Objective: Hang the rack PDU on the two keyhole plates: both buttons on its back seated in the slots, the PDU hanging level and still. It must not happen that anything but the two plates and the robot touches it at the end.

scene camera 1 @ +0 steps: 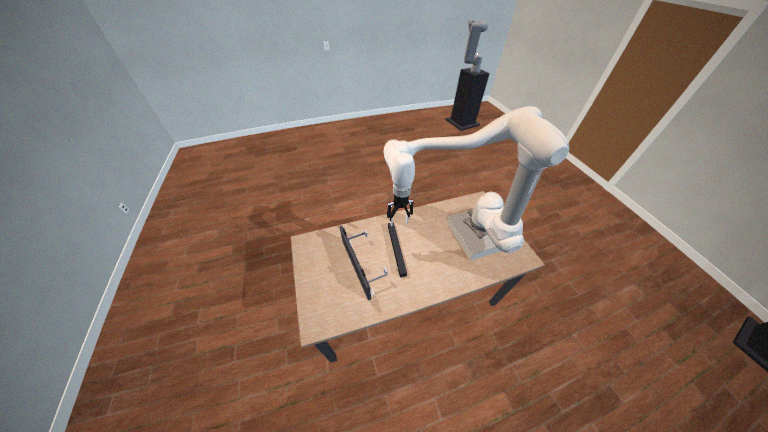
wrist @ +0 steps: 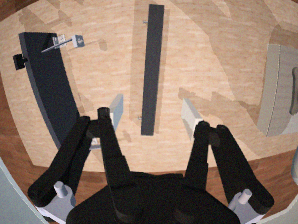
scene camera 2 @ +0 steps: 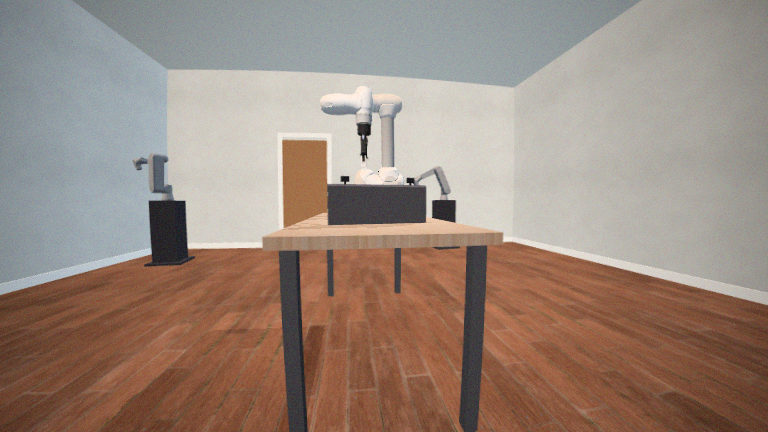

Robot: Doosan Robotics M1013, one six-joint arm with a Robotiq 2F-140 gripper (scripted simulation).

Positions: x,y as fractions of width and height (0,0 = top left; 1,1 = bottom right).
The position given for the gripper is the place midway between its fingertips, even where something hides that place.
In view: the gripper (wrist: 0.51,0.47), a rack PDU (wrist: 0.52,0.10) and a mounting panel (scene camera 2: 0.45,0.48).
The mounting panel also shows in the wrist view (wrist: 0.16,0.31).
